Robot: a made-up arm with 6 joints. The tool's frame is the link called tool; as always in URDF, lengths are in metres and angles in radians. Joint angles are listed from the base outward.
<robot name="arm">
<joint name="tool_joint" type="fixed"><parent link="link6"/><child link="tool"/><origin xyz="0.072 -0.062 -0.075" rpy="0 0 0"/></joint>
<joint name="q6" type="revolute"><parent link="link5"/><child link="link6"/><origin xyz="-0.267 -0.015 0.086" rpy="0 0 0"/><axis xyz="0 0 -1"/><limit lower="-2.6" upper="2.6"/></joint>
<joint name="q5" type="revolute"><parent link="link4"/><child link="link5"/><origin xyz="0.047 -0.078 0.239" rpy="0 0 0"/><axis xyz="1 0 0"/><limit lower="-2.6" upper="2.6"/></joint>
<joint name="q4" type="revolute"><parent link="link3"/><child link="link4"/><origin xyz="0.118 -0.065 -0.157" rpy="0 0 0"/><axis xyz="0 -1 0"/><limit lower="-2.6" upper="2.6"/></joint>
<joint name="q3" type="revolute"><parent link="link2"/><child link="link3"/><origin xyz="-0.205 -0.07 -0.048" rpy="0 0 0"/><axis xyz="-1 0 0"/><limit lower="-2.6" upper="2.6"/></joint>
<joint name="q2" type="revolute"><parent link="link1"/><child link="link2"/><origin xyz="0.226 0.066 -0.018" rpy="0 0 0"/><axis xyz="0 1 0"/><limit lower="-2.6" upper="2.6"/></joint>
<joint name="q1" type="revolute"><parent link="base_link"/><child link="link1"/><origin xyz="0 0 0.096" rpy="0 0 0"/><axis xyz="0 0 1"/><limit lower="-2.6" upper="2.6"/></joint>
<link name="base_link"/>
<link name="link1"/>
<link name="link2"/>
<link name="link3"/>
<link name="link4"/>
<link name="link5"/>
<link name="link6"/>
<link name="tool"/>
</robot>
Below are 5 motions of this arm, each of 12 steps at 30 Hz.
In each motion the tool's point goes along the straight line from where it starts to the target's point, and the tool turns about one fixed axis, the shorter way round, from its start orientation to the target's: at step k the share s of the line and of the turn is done. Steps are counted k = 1, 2, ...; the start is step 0. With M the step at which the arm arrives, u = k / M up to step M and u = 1 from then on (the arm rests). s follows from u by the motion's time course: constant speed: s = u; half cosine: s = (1 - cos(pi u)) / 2; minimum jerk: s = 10 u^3 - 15 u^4 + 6 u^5.
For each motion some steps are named. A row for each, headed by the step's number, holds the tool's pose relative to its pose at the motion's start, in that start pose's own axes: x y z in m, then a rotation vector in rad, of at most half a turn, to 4 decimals.
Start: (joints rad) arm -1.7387 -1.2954 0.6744 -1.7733 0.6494 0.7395
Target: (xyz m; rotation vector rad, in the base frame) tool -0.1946 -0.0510 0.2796 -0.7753 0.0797 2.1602
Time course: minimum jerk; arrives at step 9
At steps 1, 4, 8, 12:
1: -0.0003 -0.0009 0.0005 0.0022 0.0005 -0.0076
4: -0.0100 -0.0292 0.0156 0.0746 0.0185 -0.2630
8: -0.0249 -0.0729 0.0388 0.1858 0.0461 -0.6554
12: -0.0252 -0.0737 0.0393 0.1880 0.0466 -0.6631

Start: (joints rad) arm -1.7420 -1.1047 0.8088 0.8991 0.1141 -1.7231
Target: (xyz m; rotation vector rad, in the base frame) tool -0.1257 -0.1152 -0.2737 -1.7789 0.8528 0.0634
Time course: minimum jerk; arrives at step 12
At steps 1, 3, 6, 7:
1: 0.0001 -0.0003 -0.0001 -0.0001 -0.0010 -0.0010
3: 0.0022 -0.0059 -0.0011 -0.0025 -0.0207 -0.0195
6: 0.0106 -0.0286 -0.0054 -0.0121 -0.0999 -0.0939
7: 0.0138 -0.0374 -0.0070 -0.0158 -0.1305 -0.1228

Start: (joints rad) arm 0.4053 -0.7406 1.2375 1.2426 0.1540 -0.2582
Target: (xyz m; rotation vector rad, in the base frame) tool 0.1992 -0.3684 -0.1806 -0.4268 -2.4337 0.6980
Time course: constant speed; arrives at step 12
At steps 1, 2, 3, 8, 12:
1: -0.0119 0.0086 -0.0096 -0.0099 -0.0395 -0.0537
2: -0.0238 0.0172 -0.0191 -0.0198 -0.0790 -0.1074
3: -0.0356 0.0258 -0.0287 -0.0297 -0.1185 -0.1611
8: -0.0950 0.0689 -0.0766 -0.0792 -0.3159 -0.4296
12: -0.1426 0.1034 -0.1149 -0.1188 -0.4739 -0.6444

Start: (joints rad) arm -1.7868 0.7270 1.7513 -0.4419 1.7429 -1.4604
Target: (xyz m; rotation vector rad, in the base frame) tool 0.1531 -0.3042 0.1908 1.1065 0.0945 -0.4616
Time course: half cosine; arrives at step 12
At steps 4, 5, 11, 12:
4: 0.0128 -0.0087 0.0061 0.0997 0.0501 0.0581
5: 0.0189 -0.0129 0.0090 0.1478 0.0742 0.0861
11: 0.0503 -0.0341 0.0240 0.3920 0.1969 0.2284
12: 0.0511 -0.0347 0.0244 0.3988 0.2003 0.2324

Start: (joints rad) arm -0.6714 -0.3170 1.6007 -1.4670 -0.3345 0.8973
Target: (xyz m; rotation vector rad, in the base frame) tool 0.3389 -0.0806 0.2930 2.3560 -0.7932 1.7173
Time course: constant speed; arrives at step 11
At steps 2, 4, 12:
2: -0.0086 -0.0052 -0.0020 0.0006 -0.0672 -0.0760
4: -0.0172 -0.0105 -0.0039 0.0011 -0.1343 -0.1520
12: -0.0473 -0.0288 -0.0108 0.0031 -0.3694 -0.4180

